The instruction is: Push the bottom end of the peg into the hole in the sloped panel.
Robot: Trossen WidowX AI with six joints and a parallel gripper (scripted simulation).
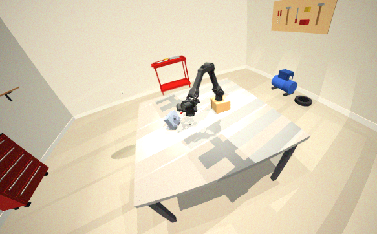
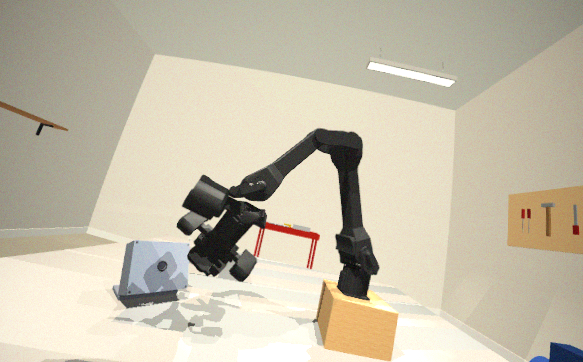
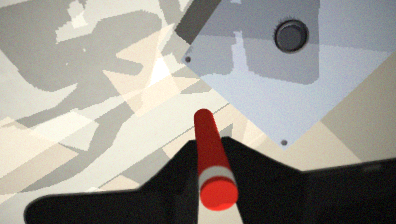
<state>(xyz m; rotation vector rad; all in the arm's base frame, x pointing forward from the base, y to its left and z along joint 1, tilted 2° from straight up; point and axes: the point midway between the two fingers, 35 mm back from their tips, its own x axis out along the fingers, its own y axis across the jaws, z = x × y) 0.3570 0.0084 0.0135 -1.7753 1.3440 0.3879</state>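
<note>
The sloped panel lies 110 mm ahead of my gripper tip and 40 mm below it. Also, from my gripper tip: round red peg (10 mm behind, 10 mm to the left, 10 mm above).
</note>
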